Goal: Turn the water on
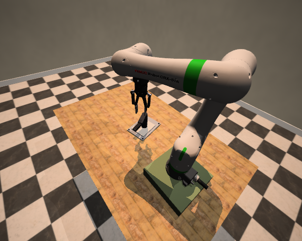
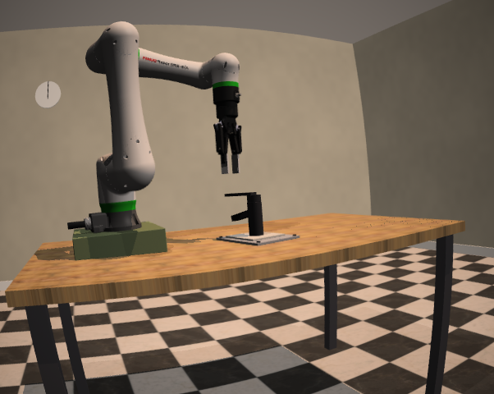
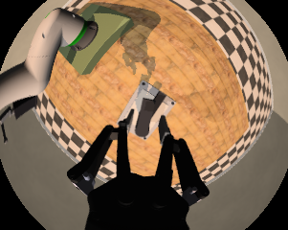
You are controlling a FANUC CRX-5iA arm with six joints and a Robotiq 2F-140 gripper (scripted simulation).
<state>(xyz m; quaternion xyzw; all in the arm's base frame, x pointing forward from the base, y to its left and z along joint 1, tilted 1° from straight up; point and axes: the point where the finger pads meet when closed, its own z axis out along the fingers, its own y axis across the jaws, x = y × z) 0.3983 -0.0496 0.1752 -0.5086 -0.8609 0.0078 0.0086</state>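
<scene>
Now: hand 10 cm above the lever, 3 cm to the left of it and 2 cm short of it.
</scene>
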